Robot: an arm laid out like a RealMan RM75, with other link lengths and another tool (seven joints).
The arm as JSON. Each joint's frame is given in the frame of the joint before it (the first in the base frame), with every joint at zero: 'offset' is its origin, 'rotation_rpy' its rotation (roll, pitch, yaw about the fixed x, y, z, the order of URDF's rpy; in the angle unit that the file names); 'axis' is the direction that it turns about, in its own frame. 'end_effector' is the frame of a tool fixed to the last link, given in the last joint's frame.
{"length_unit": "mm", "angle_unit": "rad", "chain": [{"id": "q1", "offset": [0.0, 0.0, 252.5], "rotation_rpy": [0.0, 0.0, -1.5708], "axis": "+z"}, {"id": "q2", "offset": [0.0, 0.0, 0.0], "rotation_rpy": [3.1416, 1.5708, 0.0], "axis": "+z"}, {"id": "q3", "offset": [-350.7, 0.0, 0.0], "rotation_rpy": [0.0, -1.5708, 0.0], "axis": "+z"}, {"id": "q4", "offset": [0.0, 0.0, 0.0], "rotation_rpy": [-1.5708, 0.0, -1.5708], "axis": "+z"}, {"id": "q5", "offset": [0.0, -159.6, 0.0], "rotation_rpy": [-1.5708, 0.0, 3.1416], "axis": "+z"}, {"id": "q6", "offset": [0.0, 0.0, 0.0], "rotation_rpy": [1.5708, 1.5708, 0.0], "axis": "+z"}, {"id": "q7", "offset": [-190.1, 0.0, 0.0], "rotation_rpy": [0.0, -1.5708, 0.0], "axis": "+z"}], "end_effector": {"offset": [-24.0, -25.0, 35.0], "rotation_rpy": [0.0, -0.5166, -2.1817]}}
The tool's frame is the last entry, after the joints.
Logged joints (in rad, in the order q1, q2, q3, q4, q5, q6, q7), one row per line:
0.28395, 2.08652, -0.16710, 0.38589, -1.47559, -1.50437, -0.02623
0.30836, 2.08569, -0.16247, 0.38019, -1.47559, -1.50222, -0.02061
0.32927, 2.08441, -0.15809, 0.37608, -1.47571, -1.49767, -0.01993
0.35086, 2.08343, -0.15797, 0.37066, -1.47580, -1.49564, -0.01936
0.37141, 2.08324, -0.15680, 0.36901, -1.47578, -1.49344, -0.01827
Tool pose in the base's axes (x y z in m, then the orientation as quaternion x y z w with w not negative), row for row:
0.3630, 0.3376, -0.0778, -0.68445, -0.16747, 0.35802, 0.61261
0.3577, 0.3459, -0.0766, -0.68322, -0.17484, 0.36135, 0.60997
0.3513, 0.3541, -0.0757, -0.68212, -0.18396, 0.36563, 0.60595
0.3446, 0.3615, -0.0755, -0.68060, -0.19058, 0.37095, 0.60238
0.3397, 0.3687, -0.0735, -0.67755, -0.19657, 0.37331, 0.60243
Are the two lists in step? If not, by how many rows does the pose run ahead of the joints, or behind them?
The pose runs 1 row ahead of the joints: the pose in row i belongs to the joints in row i + 1.
